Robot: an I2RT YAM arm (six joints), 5 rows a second.
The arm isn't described. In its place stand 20 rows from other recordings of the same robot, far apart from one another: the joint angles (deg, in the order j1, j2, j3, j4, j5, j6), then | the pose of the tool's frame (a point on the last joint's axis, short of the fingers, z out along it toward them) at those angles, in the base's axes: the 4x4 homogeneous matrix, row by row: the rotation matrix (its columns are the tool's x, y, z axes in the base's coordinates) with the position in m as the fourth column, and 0 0 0 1 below.
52.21 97.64 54.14 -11.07 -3.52 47.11 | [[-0.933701 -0.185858 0.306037 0.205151], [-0.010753 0.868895 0.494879 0.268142], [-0.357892 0.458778 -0.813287 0.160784], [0 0 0 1]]
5.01 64.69 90.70 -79.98 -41.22 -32.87 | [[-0.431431 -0.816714 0.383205 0.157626], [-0.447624 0.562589 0.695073 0.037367], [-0.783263 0.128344 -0.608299 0.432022], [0 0 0 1]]
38.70 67.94 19.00 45.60 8.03 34.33 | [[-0.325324 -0.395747 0.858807 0.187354], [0.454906 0.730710 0.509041 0.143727], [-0.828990 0.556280 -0.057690 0.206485], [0 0 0 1]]
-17.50 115.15 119.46 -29.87 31.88 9.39 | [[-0.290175 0.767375 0.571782 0.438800], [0.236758 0.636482 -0.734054 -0.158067], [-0.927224 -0.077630 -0.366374 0.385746], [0 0 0 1]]
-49.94 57.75 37.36 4.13 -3.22 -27.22 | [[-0.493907 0.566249 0.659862 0.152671], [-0.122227 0.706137 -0.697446 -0.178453], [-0.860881 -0.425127 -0.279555 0.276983], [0 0 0 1]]
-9.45 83.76 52.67 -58.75 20.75 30.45 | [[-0.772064 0.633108 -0.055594 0.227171], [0.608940 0.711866 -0.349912 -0.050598], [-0.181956 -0.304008 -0.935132 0.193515], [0 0 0 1]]
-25.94 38.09 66.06 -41.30 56.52 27.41 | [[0.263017 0.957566 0.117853 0.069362], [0.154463 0.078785 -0.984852 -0.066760], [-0.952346 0.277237 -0.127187 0.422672], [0 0 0 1]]
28.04 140.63 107.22 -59.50 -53.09 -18.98 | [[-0.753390 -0.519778 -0.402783 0.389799], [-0.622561 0.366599 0.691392 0.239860], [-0.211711 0.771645 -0.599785 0.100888], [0 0 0 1]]
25.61 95.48 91.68 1.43 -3.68 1.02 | [[-0.045992 -0.488439 0.871385 0.362493], [-0.002345 0.872358 0.488861 0.176290], [-0.998939 0.020440 -0.041267 0.415396], [0 0 0 1]]
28.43 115.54 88.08 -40.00 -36.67 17.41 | [[-0.949506 -0.313439 -0.013937 0.357640], [-0.241136 0.700614 0.671560 0.217794], [-0.200729 0.641011 -0.740819 0.197248], [0 0 0 1]]
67.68 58.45 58.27 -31.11 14.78 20.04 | [[-0.463445 -0.694940 0.549797 0.091839], [-0.256425 0.699080 0.667483 0.199792], [-0.848213 0.168360 -0.502185 0.341397], [0 0 0 1]]
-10.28 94.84 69.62 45.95 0.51 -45.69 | [[0.109733 0.379598 0.918621 0.385639], [-0.747119 0.641061 -0.175657 -0.070265], [-0.655570 -0.667043 0.353951 0.365241], [0 0 0 1]]
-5.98 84.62 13.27 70.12 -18.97 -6.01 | [[0.002295 -0.225707 0.974193 0.237995], [-0.099798 0.969280 0.224804 -0.013294], [-0.995005 -0.097738 -0.020300 0.161080], [0 0 0 1]]
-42.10 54.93 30.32 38.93 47.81 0.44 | [[0.191061 0.981480 -0.013912 0.138805], [-0.165686 0.018277 -0.986009 -0.160969], [-0.967494 0.190693 0.166110 0.306311], [0 0 0 1]]
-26.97 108.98 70.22 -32.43 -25.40 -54.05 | [[-0.727155 -0.514803 0.454119 0.335527], [-0.450488 0.857009 0.250191 -0.153605], [-0.517983 -0.022647 -0.855091 0.156062], [0 0 0 1]]
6.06 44.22 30.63 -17.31 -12.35 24.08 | [[-0.582770 -0.052411 0.810945 0.174585], [0.338941 0.891297 0.301177 0.026192], [-0.738578 0.450380 -0.501658 0.242510], [0 0 0 1]]
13.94 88.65 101.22 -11.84 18.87 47.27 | [[0.071499 0.049213 0.996226 0.340064], [0.733920 0.673775 -0.085957 0.072547], [-0.675462 0.737296 0.012056 0.490681], [0 0 0 1]]
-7.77 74.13 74.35 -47.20 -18.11 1.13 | [[-0.725872 -0.067325 0.684527 0.265199], [0.117963 0.968269 0.220319 -0.025018], [-0.677639 0.240672 -0.694897 0.349539], [0 0 0 1]]
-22.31 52.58 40.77 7.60 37.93 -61.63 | [[-0.794771 0.352006 0.494399 0.189189], [-0.424065 0.260677 -0.867304 -0.101284], [-0.434175 -0.898966 -0.057905 0.324264], [0 0 0 1]]
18.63 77.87 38.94 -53.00 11.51 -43.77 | [[-0.462947 -0.885791 0.032472 0.181508], [-0.871405 0.448110 -0.199626 0.053694], [0.162276 -0.120712 -0.979334 0.155510], [0 0 0 1]]
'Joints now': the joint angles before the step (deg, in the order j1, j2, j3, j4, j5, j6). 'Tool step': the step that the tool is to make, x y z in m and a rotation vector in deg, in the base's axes. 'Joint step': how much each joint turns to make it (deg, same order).
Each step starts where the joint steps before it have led.
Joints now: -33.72 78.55 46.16 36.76 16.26 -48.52
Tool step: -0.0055 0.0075 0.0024 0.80 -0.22 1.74
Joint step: 0.46 -2.44 -1.05 -1.89 -1.22 0.91
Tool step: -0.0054 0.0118 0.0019 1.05 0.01 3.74
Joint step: 1.03 -3.08 -1.37 -2.54 -2.65 1.07
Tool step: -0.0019 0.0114 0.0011 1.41 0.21 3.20
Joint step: 1.53 -2.23 -0.71 -2.67 -1.63 1.19
